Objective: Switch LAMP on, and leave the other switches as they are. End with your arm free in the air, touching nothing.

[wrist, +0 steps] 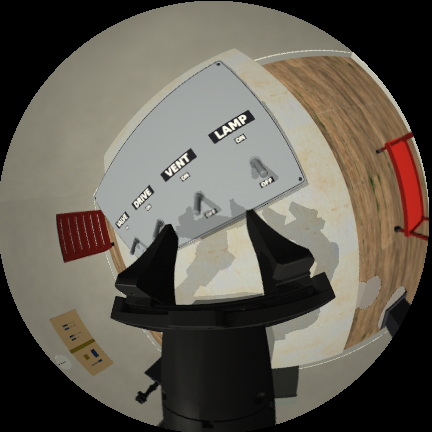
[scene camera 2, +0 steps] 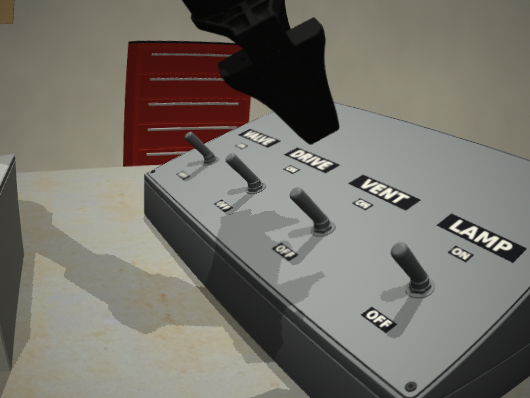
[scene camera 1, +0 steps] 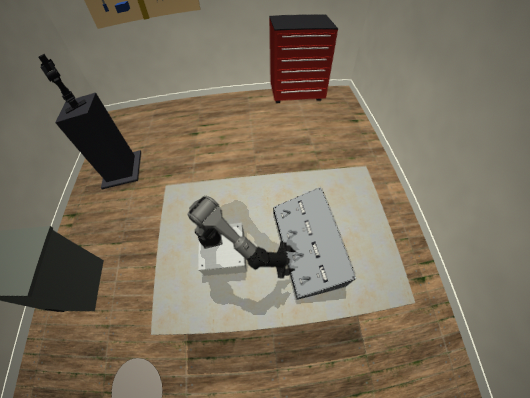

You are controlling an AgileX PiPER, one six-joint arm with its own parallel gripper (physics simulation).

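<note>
The grey switch panel (scene camera 1: 332, 240) (scene camera 2: 480, 190) (wrist: 165, 125) bears four toggle levers, labelled VALVE, DRIVE, VENT and LAMP. The LAMP lever (scene camera 2: 410, 265) (wrist: 259, 167) leans towards its OFF label. The VENT lever (scene camera 2: 310, 209) (wrist: 198, 203), the DRIVE lever (scene camera 2: 243, 171) and the VALVE lever (scene camera 2: 199, 146) also lean towards OFF. My gripper (wrist: 209, 224) is open, with a wide gap between its fingers. It hangs above the panel's lower side, near the VENT and DRIVE levers, and touches no lever that I can see. In the wrist view its left finger partly covers the DRIVE and VALVE area.
The panel stands on a pale table top (scene camera 1: 180, 210) beside my arm's white base plate (scene camera 1: 225, 260). A red drawer cabinet (scene camera 1: 302, 65) (scene camera 2: 185, 90) (wrist: 82, 235) stands beyond the table. A black pedestal (scene camera 1: 97, 140) with another arm stands at the left.
</note>
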